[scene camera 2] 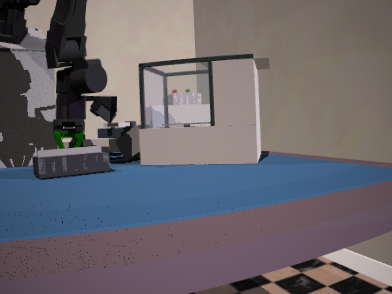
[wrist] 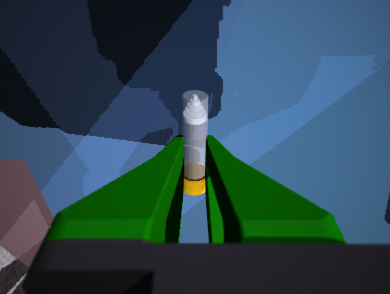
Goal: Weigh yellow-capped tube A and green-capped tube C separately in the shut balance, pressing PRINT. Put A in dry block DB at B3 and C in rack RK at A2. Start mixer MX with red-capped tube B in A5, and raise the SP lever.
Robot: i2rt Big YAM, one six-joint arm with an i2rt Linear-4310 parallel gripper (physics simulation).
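Frame: origin at the arm's base, x ahead, y left, z up, level; metres.
Where they show: gripper, fingertip midpoint: (wrist: 194,147); arm's base at its link origin: (scene camera 2: 8,35).
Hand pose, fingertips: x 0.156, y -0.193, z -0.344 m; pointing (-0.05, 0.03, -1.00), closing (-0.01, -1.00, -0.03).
Each offset is from my fingertips to the centre of the thing. "spot": to the spot under its first point. Level surfaces: height alone.
My gripper (scene camera 2: 69,145) (wrist: 194,147) is shut on yellow-capped tube A @(0.004 m up, 0.004 m ahead, 0.000 m left) (wrist: 195,147). In the wrist view the tube lies between the green fingertips, its yellow cap nearer the palm and its clear tapered end pointing away. In the scene view the gripper points down, above or behind a low dark block with a pale top @(0.019 m up, 0.002 m ahead, 0.135 m right) (scene camera 2: 72,164), left of the balance @(spot: 0.032 m up, 0.252 m ahead, 0.152 m right) (scene camera 2: 200,145). Through the balance's glass show a red-capped tube (scene camera 2: 175,97) and a green-capped tube (scene camera 2: 188,97), upright among clear tubes over a white block (scene camera 2: 187,114). Whether the balance is shut cannot be told.
A device with a dark front @(0.046 m up, 0.178 m ahead, 0.455 m left) (scene camera 2: 111,132) and a dark rounded object @(spot: 0.037 m up, 0.143 m ahead, 0.007 m right) (scene camera 2: 131,143) stand between the arm and the balance. A pale plate @(0.209 m up, 0.362 m ahead, 0.120 m right) (scene camera 2: 263,63) juts from the balance's top right. A blue mat @(0.005 m down) (scene camera 2: 200,187) covers the table @(0.008 m down) (scene camera 2: 200,242).
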